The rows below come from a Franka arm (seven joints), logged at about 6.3 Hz.
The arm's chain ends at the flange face. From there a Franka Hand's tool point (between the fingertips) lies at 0.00 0.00 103.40 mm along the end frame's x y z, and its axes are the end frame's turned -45 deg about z.
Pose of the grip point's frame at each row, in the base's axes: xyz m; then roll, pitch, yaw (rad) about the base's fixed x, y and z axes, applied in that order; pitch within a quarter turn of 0, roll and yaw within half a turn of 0:
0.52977 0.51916 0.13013 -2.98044 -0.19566 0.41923
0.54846 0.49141 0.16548 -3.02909 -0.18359 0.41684
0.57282 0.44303 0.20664 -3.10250 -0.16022 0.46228
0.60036 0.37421 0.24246 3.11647 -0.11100 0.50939
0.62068 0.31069 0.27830 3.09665 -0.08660 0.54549
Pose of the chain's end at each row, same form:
0.51840 0.49593 0.23024 -2.89010 -0.02618 -0.35363
0.53601 0.47320 0.26650 -2.93267 -0.05106 -0.36355
0.55987 0.43206 0.30864 -3.00052 -0.08563 -0.32603
0.58910 0.37089 0.34519 -3.08060 -0.09613 -0.28034
0.61063 0.31003 0.38121 -3.11195 -0.09294 -0.24323

